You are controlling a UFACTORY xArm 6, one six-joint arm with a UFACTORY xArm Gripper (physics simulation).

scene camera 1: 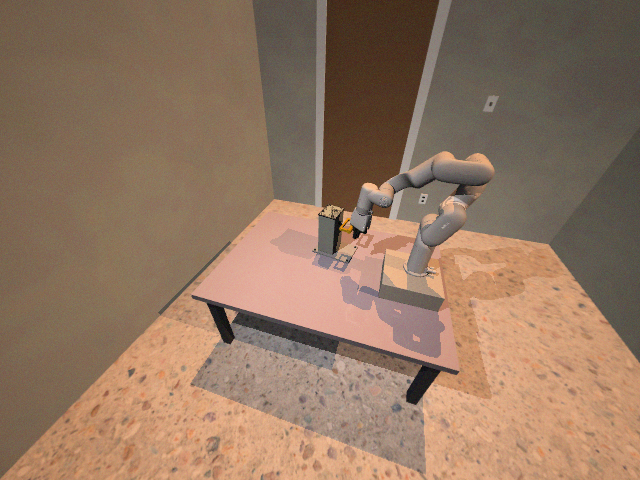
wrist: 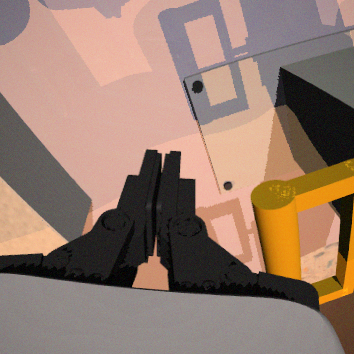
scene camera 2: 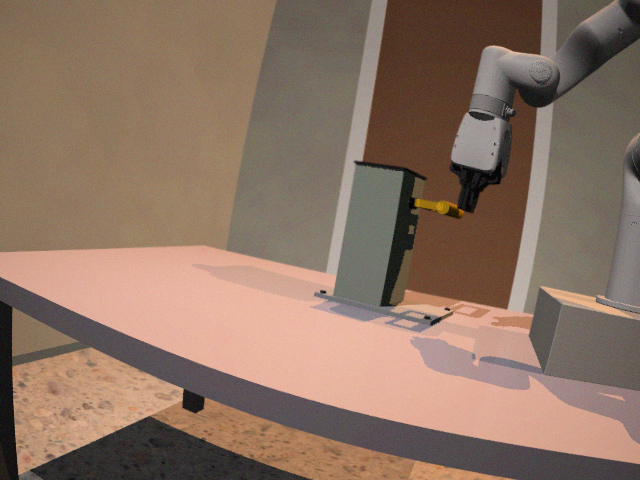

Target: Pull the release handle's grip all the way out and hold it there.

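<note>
The release handle, a yellow loop with a thick round grip bar point(scene camera 1: 347, 229) point(scene camera 2: 443, 207) point(wrist: 277, 235), sticks out from the side of a tall grey-green housing point(scene camera 1: 327, 235) point(scene camera 2: 367, 232) point(wrist: 335, 75). My gripper point(scene camera 1: 356, 236) point(scene camera 2: 467, 209) point(wrist: 163, 175) points down with its black fingers shut against each other and empty. It is on the outer side of the grip, away from the housing. In the wrist view the grip is right of the fingers, with a gap between them. How far the handle is drawn out is hard to tell, as its stem is hidden in the wrist view.
The housing stands on a flat bolted base plate point(scene camera 2: 434, 312) point(wrist: 235, 150) on the pink table point(scene camera 1: 268, 289) point(scene camera 2: 258, 335). The block under the robot arm point(scene camera 1: 413, 297) point(scene camera 2: 584, 341) point(wrist: 35, 170) stands on the other side of the gripper from the housing.
</note>
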